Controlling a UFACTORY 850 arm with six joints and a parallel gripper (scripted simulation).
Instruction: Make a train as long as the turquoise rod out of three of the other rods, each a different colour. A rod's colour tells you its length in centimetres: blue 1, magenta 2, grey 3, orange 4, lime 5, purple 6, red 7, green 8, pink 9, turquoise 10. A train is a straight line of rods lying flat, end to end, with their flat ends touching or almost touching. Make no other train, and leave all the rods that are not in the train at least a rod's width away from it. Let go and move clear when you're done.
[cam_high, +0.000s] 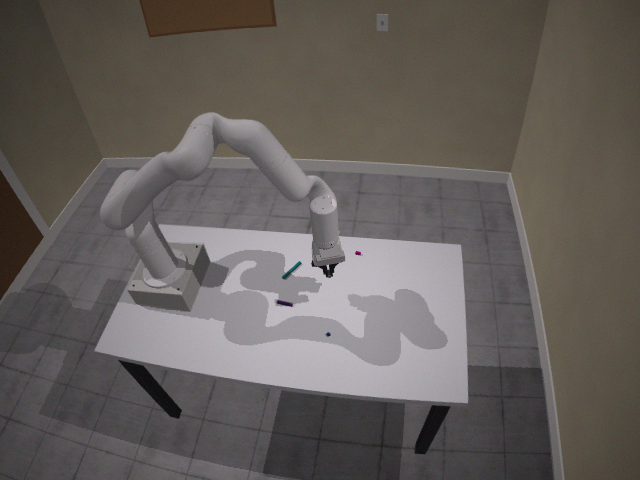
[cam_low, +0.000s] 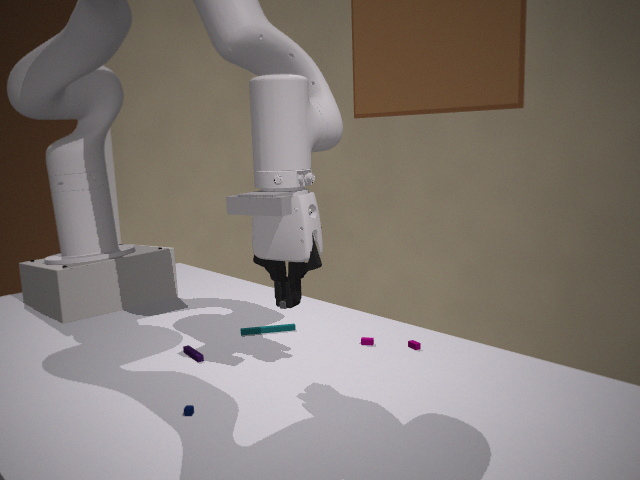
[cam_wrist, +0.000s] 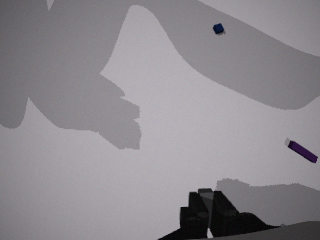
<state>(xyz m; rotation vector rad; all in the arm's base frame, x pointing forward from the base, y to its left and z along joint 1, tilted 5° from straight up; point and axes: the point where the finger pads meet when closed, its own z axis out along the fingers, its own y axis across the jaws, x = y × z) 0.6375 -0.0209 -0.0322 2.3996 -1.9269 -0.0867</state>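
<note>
My gripper is now 19 cm to the left of the blue rod and 12 cm above it. Also, from my hand: purple rod (17 cm behind, 12 cm below, 6 cm to the right); then turquoise rod (15 cm behind, 12 cm below, 10 cm to the left); then grey rod (2 cm below).
</note>
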